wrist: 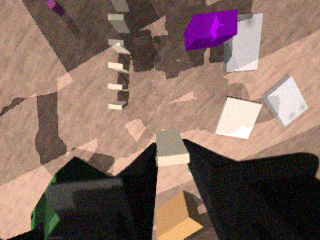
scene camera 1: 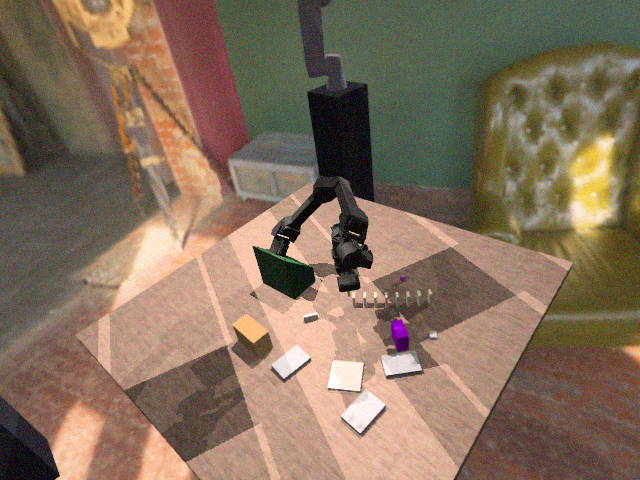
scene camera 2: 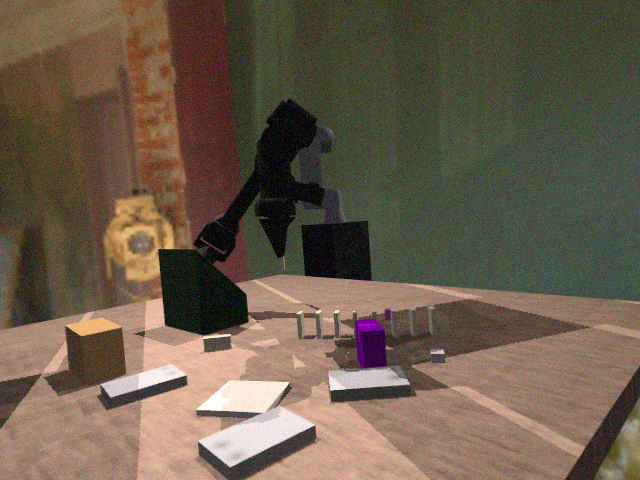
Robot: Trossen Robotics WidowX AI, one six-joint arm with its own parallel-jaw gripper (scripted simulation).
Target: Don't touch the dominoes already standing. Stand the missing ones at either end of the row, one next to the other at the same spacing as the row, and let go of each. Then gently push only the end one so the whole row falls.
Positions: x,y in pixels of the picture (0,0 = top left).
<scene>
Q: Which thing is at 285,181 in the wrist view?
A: My gripper.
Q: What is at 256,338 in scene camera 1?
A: A tan box.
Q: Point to a white slab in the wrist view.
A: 237,117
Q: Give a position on a white slab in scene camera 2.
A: At 246,399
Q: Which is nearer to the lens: the tan box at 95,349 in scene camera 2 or the purple block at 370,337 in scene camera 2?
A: The purple block.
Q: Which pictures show my gripper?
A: The wrist view, scene camera 1 and scene camera 2: all of them.
</scene>
